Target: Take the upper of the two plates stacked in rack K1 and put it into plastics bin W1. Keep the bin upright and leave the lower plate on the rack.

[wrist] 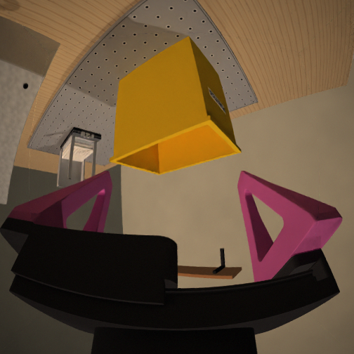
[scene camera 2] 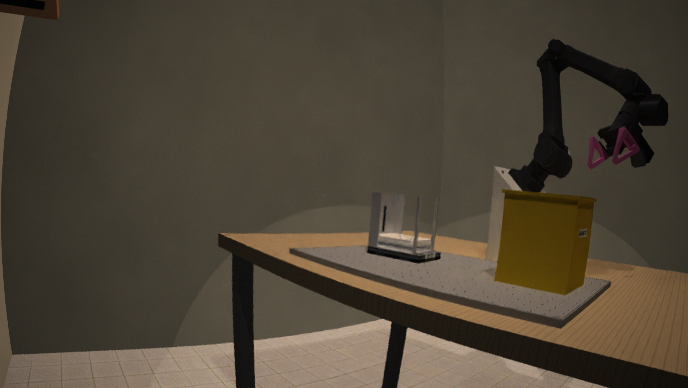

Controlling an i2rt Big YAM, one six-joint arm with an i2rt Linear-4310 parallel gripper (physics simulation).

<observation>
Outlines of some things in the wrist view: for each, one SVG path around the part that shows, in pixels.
The gripper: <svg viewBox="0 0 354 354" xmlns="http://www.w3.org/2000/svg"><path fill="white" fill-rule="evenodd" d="M0 227L1 235L18 253L11 268L15 277L8 291L42 313L53 317L55 320L93 334L91 354L257 354L254 334L267 332L270 329L290 322L317 308L317 306L320 306L340 292L321 249L342 221L342 217L336 208L317 199L302 195L299 192L265 181L263 178L247 171L240 171L237 190L247 232L254 282L218 287L177 288L177 244L171 238L162 235L103 232L112 190L109 171L102 171L73 185L14 206ZM252 194L282 216L283 227L274 242L258 214ZM98 193L82 230L68 229L65 224L67 216Z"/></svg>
A plastics bin W1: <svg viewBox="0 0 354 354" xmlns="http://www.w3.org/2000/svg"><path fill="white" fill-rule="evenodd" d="M189 36L157 53L119 80L114 124L113 156L109 158L109 162L159 175L241 152L240 147L235 142L230 115L218 74Z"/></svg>
</observation>
